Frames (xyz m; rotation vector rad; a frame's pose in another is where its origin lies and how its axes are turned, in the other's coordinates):
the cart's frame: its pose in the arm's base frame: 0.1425 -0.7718 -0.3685 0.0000 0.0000 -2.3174
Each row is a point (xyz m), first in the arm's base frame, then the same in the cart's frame.
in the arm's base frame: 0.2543 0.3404 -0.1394
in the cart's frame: -0.8923 -0.6733 0.2291
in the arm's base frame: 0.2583 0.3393 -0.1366
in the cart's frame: -0.8942 -0.6696 0.2319
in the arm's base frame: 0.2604 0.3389 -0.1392
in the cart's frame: -0.8953 -0.6678 0.2293
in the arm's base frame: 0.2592 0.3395 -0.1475
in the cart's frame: -0.8950 -0.6691 0.2210
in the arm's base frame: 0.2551 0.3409 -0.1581
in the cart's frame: -0.8932 -0.6730 0.2104
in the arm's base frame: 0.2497 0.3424 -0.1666
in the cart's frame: -0.8906 -0.6780 0.2019
